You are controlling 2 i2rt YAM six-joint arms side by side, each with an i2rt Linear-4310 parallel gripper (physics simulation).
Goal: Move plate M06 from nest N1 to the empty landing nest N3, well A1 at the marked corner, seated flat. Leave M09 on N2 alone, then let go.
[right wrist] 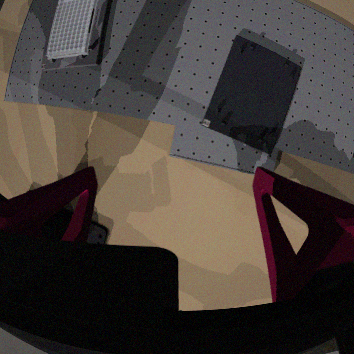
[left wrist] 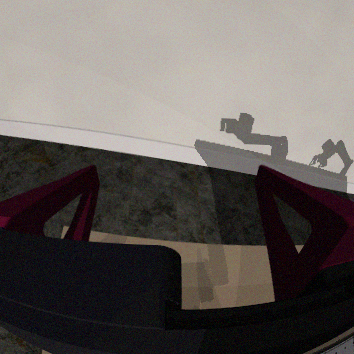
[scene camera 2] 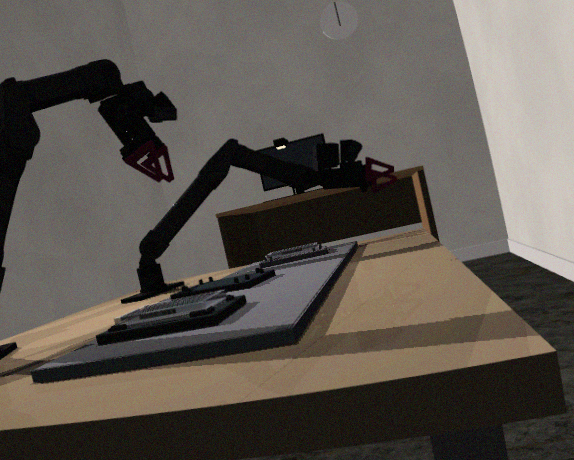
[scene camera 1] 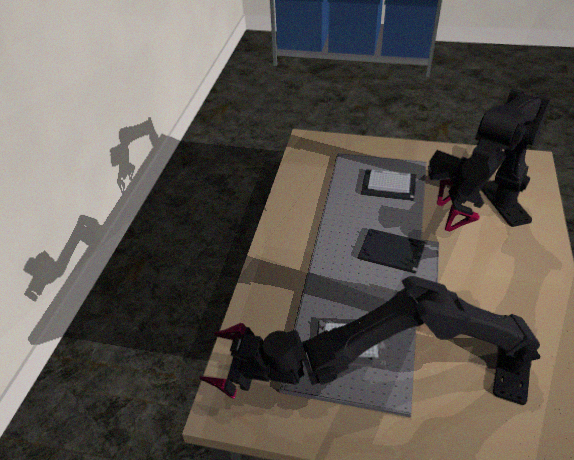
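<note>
One white well plate (scene camera 1: pixel 390 180) (scene camera 2: pixel 175 306) sits in a dark nest at the back in scene camera 1. Another white plate (scene camera 1: pixel 334 326) (scene camera 2: pixel 295 250) (right wrist: pixel 72 27) sits in a nest partly hidden under my left arm in scene camera 1. I cannot read which is M06 or M09. The dark empty nest N3 (scene camera 1: pixel 392 249) (scene camera 2: pixel 230 281) (right wrist: pixel 255 92) lies between them, with a small pale tag at one corner. My left gripper (scene camera 1: pixel 210 356) (scene camera 2: pixel 392 174) (left wrist: pixel 176 173) is open, high beyond the board's edge. My right gripper (scene camera 1: pixel 444 217) (scene camera 2: pixel 166 179) (right wrist: pixel 174 175) is open, above the table beside the board.
The grey perforated board (scene camera 1: pixel 340 220) (scene camera 2: pixel 320 300) (right wrist: pixel 165 95) carries the nests on the wooden table (scene camera 1: pixel 270 220) (scene camera 2: pixel 425 300). My left arm stretches across the board above one plate. A blue cabinet (scene camera 1: pixel 350 25) stands on the floor behind the table in scene camera 1.
</note>
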